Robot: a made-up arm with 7 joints. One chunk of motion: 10 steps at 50 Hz.
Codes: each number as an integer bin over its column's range. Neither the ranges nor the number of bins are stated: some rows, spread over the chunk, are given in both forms.
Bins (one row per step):
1: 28 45 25 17 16 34 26
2: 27 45 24 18 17 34 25
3: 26 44 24 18 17 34 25
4: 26 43 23 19 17 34 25
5: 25 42 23 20 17 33 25
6: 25 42 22 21 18 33 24
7: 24 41 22 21 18 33 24
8: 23 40 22 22 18 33 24
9: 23 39 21 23 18 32 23
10: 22 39 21 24 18 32 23
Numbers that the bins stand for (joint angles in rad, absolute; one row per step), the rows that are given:
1: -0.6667 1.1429 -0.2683 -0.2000 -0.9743 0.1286 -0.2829
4: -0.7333 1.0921 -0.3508 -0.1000 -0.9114 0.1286 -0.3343
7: -0.8000 1.0413 -0.3921 0.0000 -0.8486 0.0771 -0.3857
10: -0.8667 0.9905 -0.4333 0.1500 -0.8486 0.0257 -0.4371
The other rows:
2: -0.7000 1.1429 -0.3095 -0.1500 -0.9114 0.1286 -0.3343
3: -0.7333 1.1175 -0.3095 -0.1500 -0.9114 0.1286 -0.3343
5: -0.7667 1.0667 -0.3508 -0.0500 -0.9114 0.0771 -0.3343
6: -0.7667 1.0667 -0.3921 0.0000 -0.8486 0.0771 -0.3857
8: -0.8333 1.0159 -0.3921 0.0500 -0.8486 0.0771 -0.3857
9: -0.8333 0.9905 -0.4333 0.1000 -0.8486 0.0257 -0.4371

